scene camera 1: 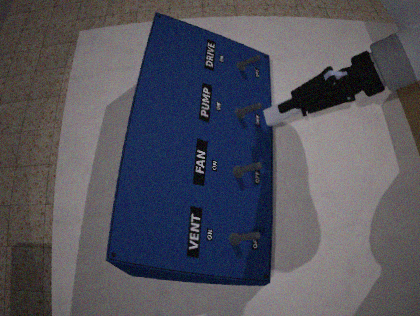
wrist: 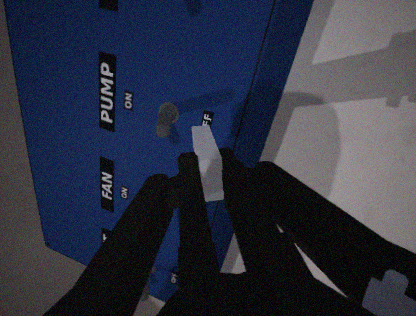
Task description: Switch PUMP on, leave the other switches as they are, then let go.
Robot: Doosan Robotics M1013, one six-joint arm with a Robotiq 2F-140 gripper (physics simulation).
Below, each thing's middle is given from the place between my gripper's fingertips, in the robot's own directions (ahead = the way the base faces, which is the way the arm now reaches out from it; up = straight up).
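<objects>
There is the blue switch panel (scene camera 1: 180, 200), which sits 10 mm below my hand, 120 mm ahead of it and 40 mm to the left of it.
</objects>
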